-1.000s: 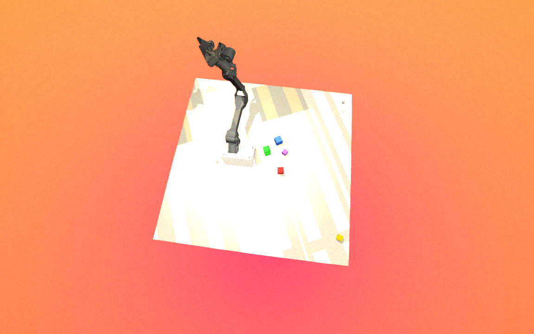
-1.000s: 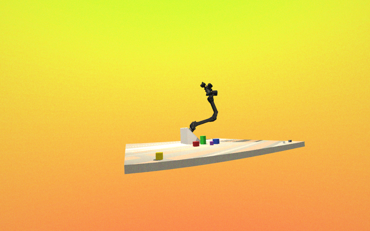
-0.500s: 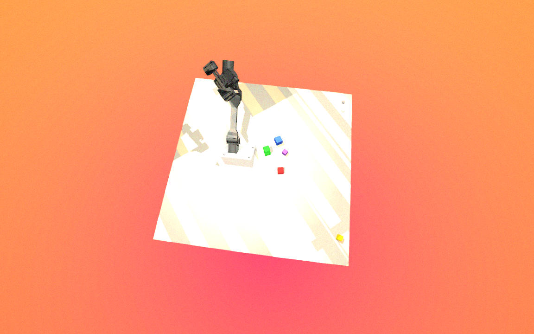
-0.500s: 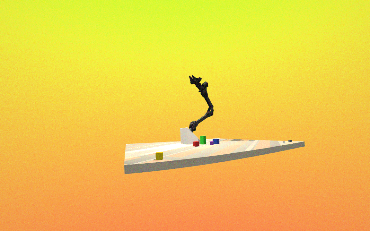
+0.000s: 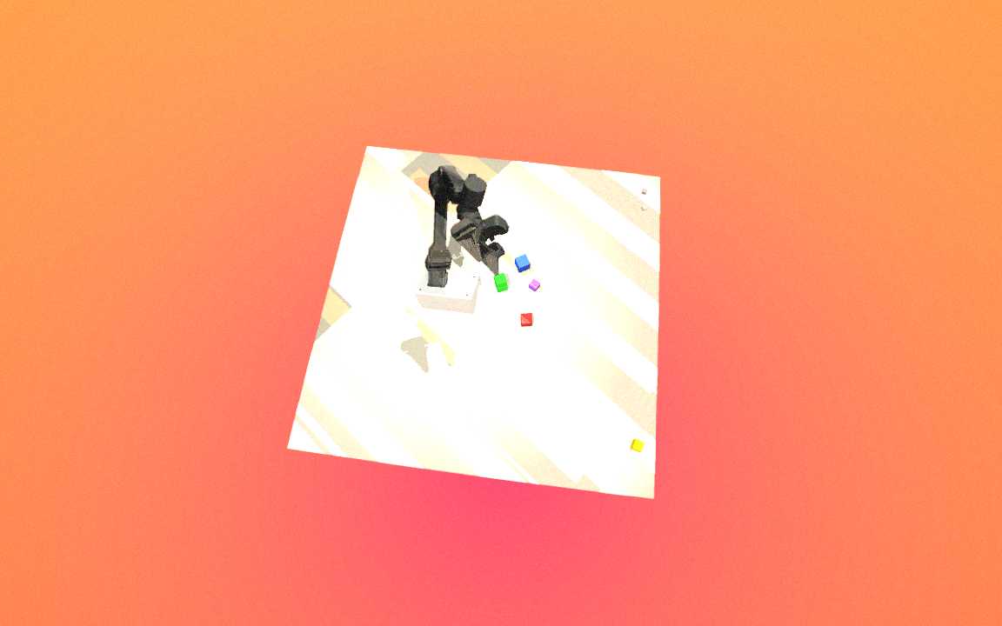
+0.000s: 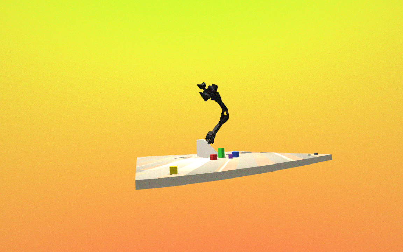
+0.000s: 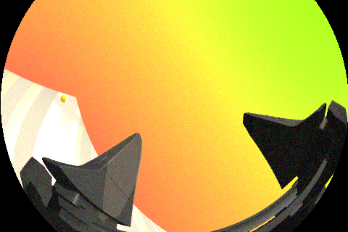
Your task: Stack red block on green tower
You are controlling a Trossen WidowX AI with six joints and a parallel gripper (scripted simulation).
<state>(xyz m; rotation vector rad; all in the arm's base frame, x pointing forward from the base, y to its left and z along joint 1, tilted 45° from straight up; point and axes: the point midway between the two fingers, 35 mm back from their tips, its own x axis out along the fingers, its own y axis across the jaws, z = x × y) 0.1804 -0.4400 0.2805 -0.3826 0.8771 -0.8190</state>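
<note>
Right now my gripper tip is 12 cm short of the red block, 5 cm to the right of it and 59 cm above it. Also, from my gripper tip: blue block (9 cm ahead, 28 cm to the left, 59 cm below); then yellow block (53 cm ahead, 38 cm to the right, 59 cm below); then purple block (14 cm ahead, 20 cm to the left, 59 cm below).
</note>
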